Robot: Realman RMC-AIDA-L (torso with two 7-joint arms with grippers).
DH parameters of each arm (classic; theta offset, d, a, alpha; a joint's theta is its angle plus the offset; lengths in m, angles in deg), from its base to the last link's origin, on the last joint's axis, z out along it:
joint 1: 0 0.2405 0 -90
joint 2: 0 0 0 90
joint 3: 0 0.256 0 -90
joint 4: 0 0 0 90
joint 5: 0 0.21 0 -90
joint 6: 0 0 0 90
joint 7: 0 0.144 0 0
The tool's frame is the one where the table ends.
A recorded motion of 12 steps. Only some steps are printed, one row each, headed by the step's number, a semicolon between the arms.
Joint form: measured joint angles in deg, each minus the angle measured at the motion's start. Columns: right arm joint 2, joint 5, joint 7, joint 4, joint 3, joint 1, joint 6; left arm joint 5, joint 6, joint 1, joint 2, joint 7, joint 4, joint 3.
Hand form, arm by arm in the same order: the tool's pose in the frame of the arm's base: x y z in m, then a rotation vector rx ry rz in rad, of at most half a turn. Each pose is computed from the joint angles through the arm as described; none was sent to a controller.
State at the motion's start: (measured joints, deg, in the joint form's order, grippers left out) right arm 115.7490 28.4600 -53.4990 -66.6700 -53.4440 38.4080 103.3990; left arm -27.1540 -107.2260 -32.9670 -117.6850 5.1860 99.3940 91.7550
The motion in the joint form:
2: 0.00 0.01 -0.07 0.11 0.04 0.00 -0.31; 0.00 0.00 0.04 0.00 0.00 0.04 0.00
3: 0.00 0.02 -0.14 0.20 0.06 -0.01 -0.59; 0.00 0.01 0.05 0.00 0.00 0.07 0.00
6: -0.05 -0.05 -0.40 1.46 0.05 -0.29 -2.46; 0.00 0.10 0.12 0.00 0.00 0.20 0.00
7: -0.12 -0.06 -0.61 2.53 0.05 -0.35 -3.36; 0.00 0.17 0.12 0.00 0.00 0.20 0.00
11: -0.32 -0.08 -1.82 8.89 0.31 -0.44 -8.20; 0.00 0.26 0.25 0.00 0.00 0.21 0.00
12: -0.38 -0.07 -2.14 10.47 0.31 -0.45 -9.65; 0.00 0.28 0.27 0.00 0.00 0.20 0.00
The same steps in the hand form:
2: 0.2337 0.3526 0.0622 -2.7044 1.0622 -0.4560; -0.1334 0.3046 0.0176 -2.3909 -1.0921 0.6662
3: 0.2340 0.3532 0.0621 -2.7021 1.0600 -0.4536; -0.1333 0.3046 0.0177 -2.3910 -1.0917 0.6656
6: 0.2394 0.3549 0.0598 -2.6862 1.0668 -0.4463; -0.1332 0.3046 0.0178 -2.3909 -1.0903 0.6621
7: 0.2428 0.3553 0.0577 -2.6825 1.0751 -0.4446; -0.1331 0.3047 0.0178 -2.3909 -1.0898 0.6606
11: 0.2607 0.3561 0.0442 -2.6681 1.1279 -0.4331; -0.1336 0.3046 0.0178 -2.3901 -1.0917 0.6593
12: 0.2651 0.3566 0.0409 -2.6617 1.1369 -0.4304; -0.1337 0.3046 0.0177 -2.3899 -1.0922 0.6592

